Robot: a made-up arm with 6 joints. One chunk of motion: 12 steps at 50 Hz.
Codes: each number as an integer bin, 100 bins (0 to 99) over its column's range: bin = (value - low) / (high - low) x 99, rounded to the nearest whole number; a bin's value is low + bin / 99 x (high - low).
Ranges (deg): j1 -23..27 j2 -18..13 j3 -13..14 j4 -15..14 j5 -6..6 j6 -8..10
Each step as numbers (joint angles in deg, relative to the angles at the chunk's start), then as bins.
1 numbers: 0.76 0.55 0.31 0.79 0.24 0.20
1 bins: 47 59 49 54 51 45
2 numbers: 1.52 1.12 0.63 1.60 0.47 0.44
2 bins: 49 61 50 57 53 46
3 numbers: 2.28 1.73 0.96 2.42 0.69 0.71
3 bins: 50 63 51 59 55 48
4 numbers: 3.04 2.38 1.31 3.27 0.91 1.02
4 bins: 52 65 52 62 57 50
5 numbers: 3.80 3.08 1.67 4.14 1.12 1.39
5 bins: 53 67 54 65 59 52
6 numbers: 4.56 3.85 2.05 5.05 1.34 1.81
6 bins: 55 70 55 68 61 54
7 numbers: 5.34 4.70 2.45 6.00 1.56 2.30
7 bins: 56 72 57 72 62 57
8 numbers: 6.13 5.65 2.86 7.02 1.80 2.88
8 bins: 58 76 58 75 64 60
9 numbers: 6.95 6.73 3.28 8.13 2.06 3.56
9 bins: 59 79 60 79 66 64
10 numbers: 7.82 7.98 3.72 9.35 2.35 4.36
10 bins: 61 83 61 83 69 68
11 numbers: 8.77 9.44 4.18 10.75 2.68 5.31
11 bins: 63 88 63 88 72 73
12 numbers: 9.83 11.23 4.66 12.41 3.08 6.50
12 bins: 65 93 65 94 75 80
